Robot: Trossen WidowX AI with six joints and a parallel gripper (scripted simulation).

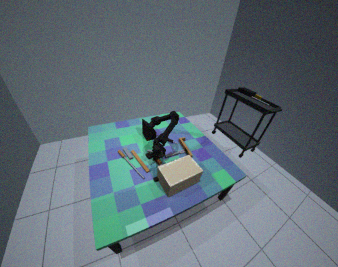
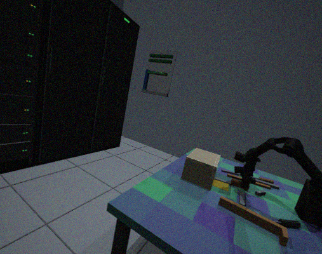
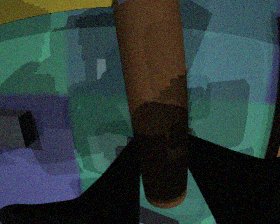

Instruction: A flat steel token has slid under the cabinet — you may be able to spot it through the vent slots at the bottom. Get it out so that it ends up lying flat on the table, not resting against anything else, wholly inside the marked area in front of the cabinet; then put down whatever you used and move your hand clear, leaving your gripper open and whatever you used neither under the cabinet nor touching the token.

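My gripper tip is 10 cm past the short grey piece. The rest, counted from my gripper tip: yellow marked patch (14 cm ahead, 8 cm to the left, 1 cm below); flat grey bar (22 cm to the right, 17 cm behind); wooden stick (15 cm to the right, 4 cm behind).
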